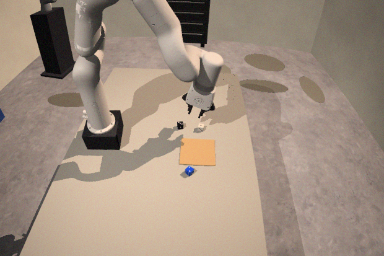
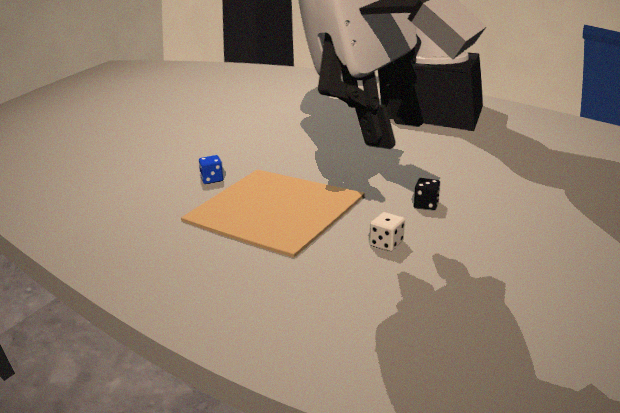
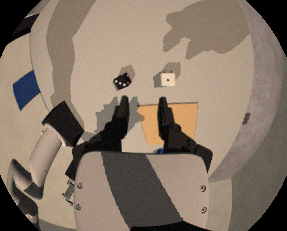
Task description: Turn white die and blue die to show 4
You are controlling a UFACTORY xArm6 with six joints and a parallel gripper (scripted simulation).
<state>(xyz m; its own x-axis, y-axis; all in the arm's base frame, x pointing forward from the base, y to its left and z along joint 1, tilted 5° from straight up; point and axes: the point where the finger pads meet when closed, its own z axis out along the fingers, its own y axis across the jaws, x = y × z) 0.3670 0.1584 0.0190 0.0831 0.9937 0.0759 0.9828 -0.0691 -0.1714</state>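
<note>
Right now the white die is 10 cm below my hand, 3 cm ahead of it and 2 cm to the left of it. Round my hand: blue die (23 cm to the right, 10 cm below, 3 cm ahead); then orange mat (12 cm to the right, 11 cm below, 4 cm ahead); then black die (10 cm below, 7 cm behind, 1 cm to the left).
</note>
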